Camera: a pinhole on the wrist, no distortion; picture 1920 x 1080 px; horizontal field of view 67.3 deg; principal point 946.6 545.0 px. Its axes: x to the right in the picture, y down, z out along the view. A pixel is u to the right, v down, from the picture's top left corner.
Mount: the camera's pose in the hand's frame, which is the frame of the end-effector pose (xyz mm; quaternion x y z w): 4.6 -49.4 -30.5 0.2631 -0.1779 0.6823 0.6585
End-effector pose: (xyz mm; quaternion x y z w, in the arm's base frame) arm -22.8 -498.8 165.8 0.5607 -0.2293 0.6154 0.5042
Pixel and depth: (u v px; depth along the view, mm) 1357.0 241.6 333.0
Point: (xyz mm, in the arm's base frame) 268.0 -634.0 301.9
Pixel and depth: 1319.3 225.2 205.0
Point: 170.1 -558.8 242.7
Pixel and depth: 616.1 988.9 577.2
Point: 579.5 -652.7 27.8
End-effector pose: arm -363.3 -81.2 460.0 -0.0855 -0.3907 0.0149 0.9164
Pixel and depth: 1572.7 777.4 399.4
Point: -661.0 -171.7 749.7
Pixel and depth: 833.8 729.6 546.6
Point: -656.0 -429.2 795.1
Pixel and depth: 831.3 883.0 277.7
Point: -523.1 -288.7 607.1
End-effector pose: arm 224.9 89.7 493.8 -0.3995 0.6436 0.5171 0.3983
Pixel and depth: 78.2 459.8 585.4
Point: 833.1 200.4 124.1
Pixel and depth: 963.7 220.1 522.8
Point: 513.6 392.6 145.4
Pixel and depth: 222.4 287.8 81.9
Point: 335.4 76.6 420.5
